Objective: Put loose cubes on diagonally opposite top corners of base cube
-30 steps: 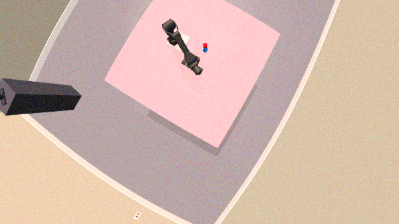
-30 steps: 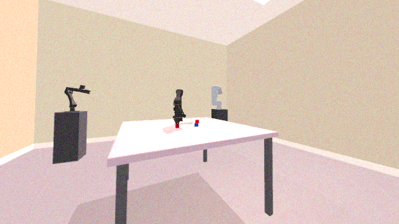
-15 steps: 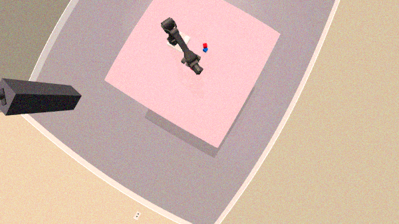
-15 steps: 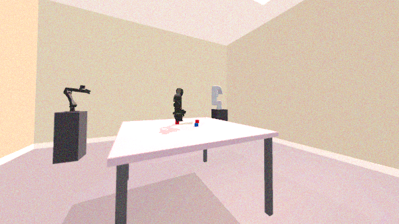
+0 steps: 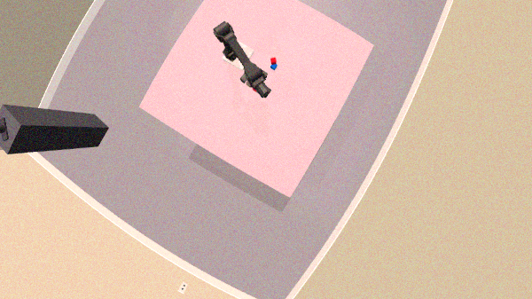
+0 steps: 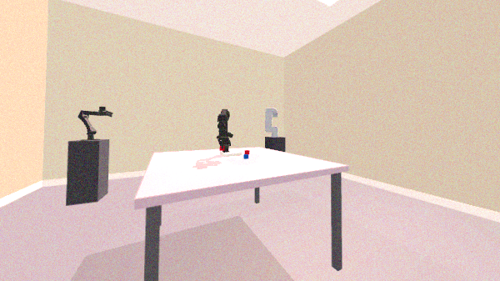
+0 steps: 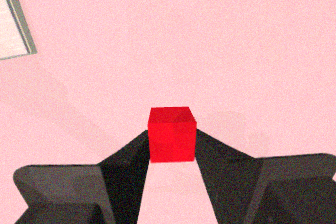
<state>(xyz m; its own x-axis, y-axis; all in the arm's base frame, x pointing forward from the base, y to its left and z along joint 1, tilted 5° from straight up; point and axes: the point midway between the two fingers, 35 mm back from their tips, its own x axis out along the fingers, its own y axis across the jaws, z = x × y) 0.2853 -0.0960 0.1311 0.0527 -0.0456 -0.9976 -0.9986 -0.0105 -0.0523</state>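
The blue cube lies 1 cm behind my gripper tip, 22 cm to the left of it and 8 cm below it.
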